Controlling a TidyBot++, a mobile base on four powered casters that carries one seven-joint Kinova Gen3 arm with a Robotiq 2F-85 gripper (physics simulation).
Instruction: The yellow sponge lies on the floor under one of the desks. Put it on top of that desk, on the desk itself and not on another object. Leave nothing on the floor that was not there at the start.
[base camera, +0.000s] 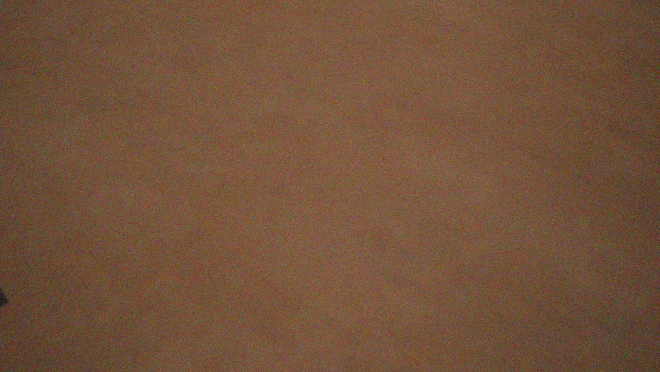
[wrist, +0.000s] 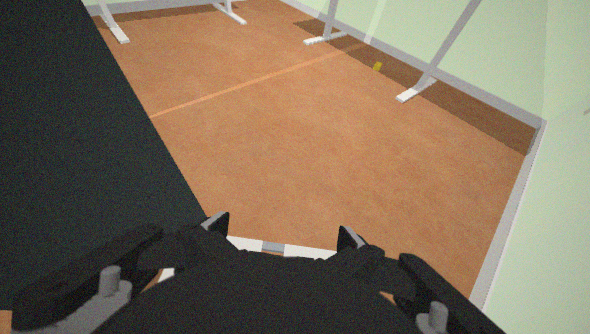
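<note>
The small yellow sponge lies on the floor in the upper right of the wrist view, at the edge of a dark shadow strip. It lies between the two white feet of a desk by the right wall; the desk's top does not show. My gripper is open and empty, at the bottom of the wrist view, far from the sponge. The sponge does not show in the base camera view.
A large dark panel fills the left of the wrist view. Another desk's white feet stand at the upper left. Pale green walls bound the right side. A dark corner shows at the base camera view's left edge.
</note>
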